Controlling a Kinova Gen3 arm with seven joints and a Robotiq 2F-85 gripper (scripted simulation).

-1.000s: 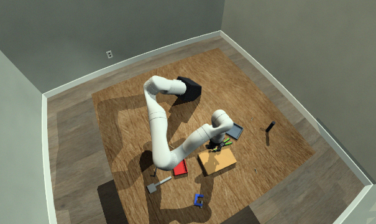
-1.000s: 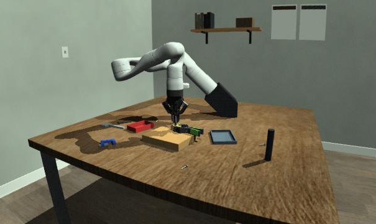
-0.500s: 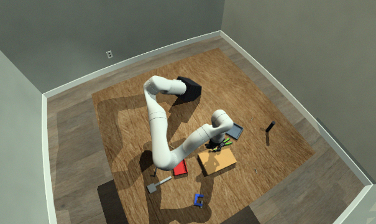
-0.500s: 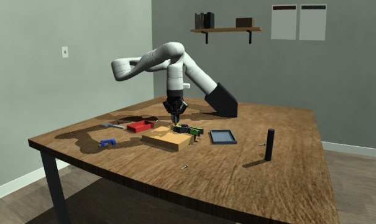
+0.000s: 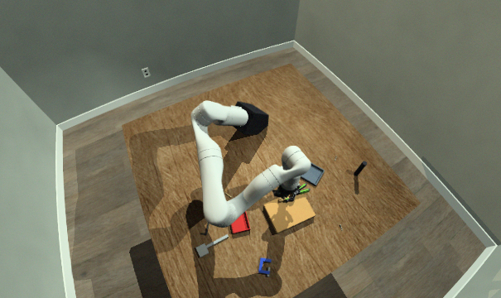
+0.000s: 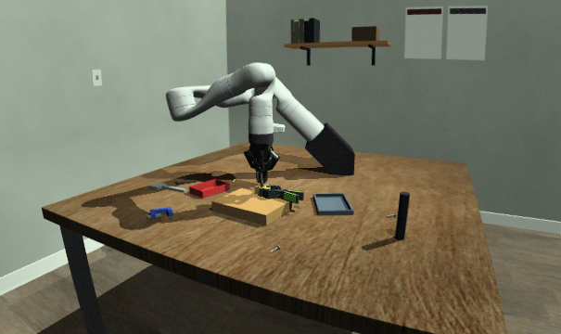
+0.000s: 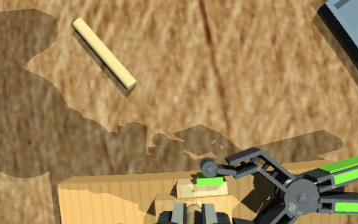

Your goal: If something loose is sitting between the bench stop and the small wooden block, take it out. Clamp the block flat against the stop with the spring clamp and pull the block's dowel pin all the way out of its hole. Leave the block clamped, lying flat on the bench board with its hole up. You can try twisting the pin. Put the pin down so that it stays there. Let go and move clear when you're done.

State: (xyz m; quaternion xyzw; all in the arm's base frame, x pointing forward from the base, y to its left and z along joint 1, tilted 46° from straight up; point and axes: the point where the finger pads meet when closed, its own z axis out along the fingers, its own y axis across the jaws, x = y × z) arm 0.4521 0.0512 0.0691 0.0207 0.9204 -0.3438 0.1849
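My gripper is now 2 cm above the dowel pin. Also, from my hand: thin pale stick (12 cm behind, 5 cm to the right, 8 cm below); then small wooden block (5 cm below); then tan bench board (6 cm ahead, 6 cm below).
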